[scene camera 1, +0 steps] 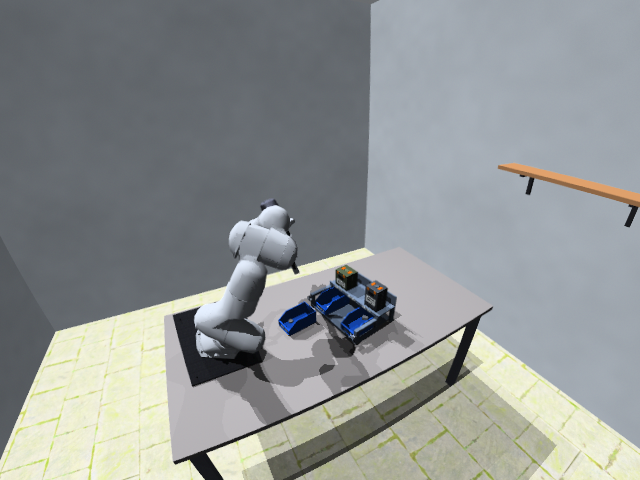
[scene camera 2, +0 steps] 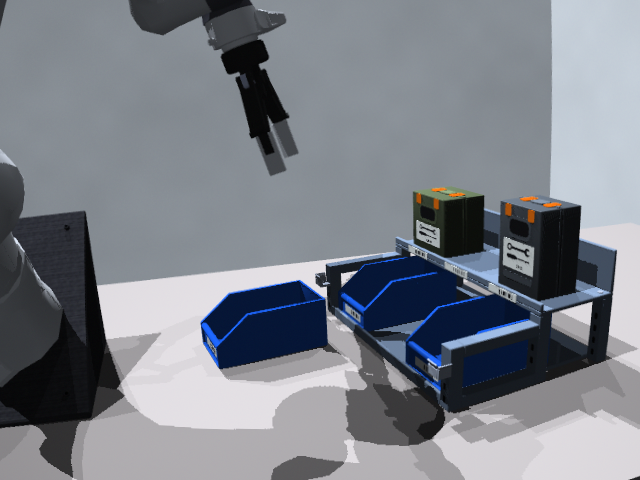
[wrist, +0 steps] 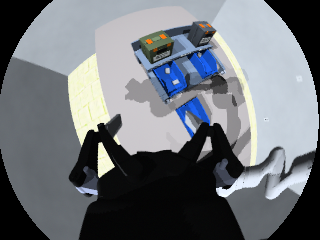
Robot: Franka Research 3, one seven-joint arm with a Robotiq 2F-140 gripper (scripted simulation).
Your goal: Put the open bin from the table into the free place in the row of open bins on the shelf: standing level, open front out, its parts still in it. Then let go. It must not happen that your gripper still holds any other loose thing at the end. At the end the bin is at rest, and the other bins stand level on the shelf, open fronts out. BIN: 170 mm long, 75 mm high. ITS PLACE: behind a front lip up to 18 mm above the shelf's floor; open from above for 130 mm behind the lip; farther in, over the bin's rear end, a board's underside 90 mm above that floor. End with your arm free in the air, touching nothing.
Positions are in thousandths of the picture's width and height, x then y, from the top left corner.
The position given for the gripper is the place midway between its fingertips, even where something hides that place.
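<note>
Scene camera 2 gives you the gripper (scene camera 2: 446,341), and it's also got a green case (scene camera 2: 701,461) and a black box (scene camera 2: 843,493). There's a shelf floor (scene camera 2: 616,705) in that one too. As for the wrist view, you can see the gripper (wrist: 480,494) there as well.
</note>
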